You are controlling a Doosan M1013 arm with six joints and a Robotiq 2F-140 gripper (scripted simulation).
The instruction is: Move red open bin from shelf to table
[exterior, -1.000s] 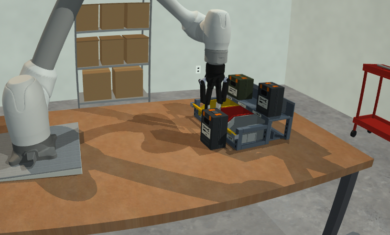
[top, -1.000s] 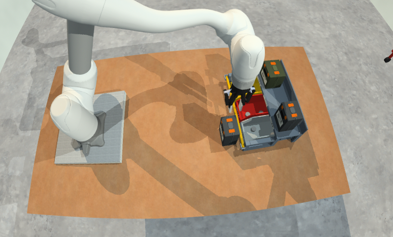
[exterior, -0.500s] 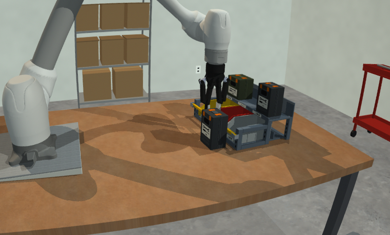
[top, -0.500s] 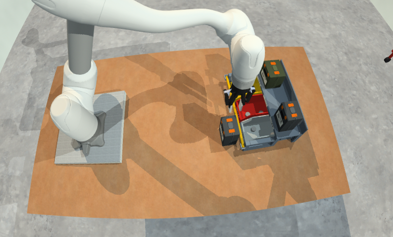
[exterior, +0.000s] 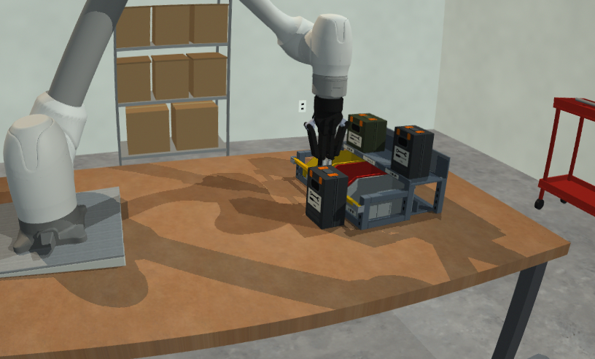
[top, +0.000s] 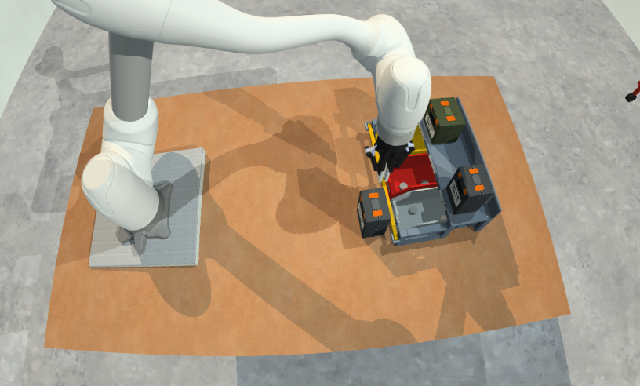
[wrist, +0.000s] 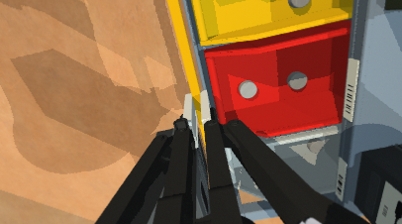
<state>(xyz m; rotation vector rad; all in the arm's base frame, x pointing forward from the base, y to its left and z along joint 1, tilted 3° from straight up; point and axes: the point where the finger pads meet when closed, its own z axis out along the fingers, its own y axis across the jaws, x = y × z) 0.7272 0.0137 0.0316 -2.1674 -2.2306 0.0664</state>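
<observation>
Right now the yellow bar is 3 cm below my hand. The rest, counted from my hand: yellow bin 10 cm ahead, 11 cm to the left, 5 cm below; then dark grey case 5 cm behind, 11 cm to the right, 3 cm below; then red open bin 10 cm ahead, 5 cm below.
</observation>
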